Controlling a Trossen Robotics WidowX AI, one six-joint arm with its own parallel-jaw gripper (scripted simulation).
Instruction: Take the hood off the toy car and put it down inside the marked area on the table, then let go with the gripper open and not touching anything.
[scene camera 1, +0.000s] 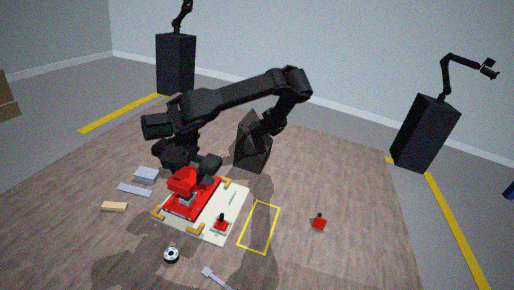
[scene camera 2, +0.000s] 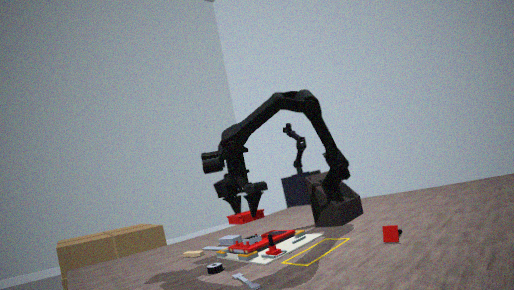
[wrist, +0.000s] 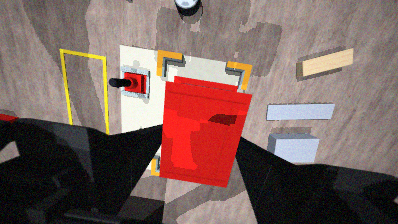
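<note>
A hood is held by the gripper, which is visible in scene camera 2 and the wrist view as well. The scene also includes a wooden block and a toy car.
</note>
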